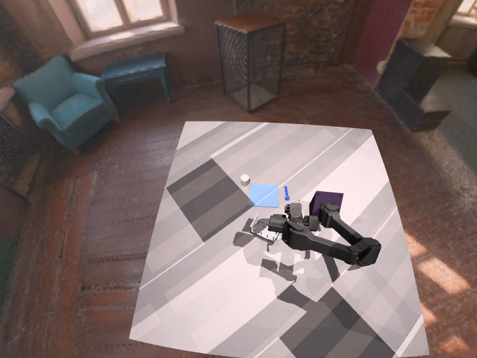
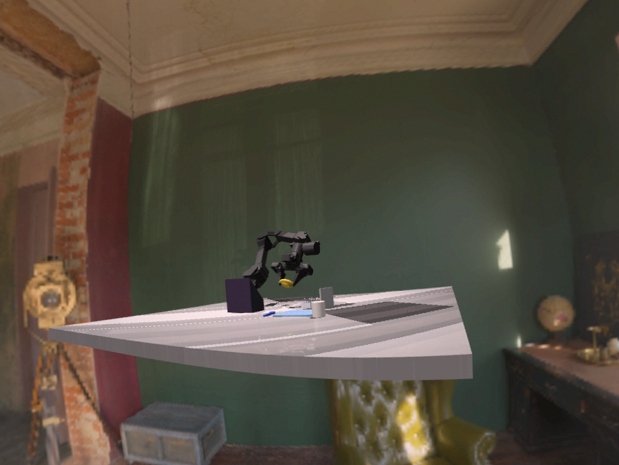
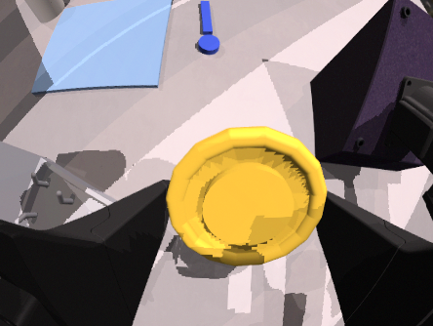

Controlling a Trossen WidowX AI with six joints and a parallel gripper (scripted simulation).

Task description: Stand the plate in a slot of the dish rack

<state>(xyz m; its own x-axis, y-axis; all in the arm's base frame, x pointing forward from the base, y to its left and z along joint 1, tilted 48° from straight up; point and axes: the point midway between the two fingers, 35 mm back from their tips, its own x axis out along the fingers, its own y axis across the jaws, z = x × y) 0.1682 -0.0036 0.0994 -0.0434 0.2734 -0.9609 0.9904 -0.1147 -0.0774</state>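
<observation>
My gripper tip is now 130 mm short of the grey dish rack, 20 mm to the right of it and 80 mm above it. Also, from my gripper tip: blue spoon: 180 mm to the right, 100 mm below; then light blue mat: 120 mm ahead, 180 mm to the right, 100 mm below; then yellow plate: 10 mm above.
</observation>
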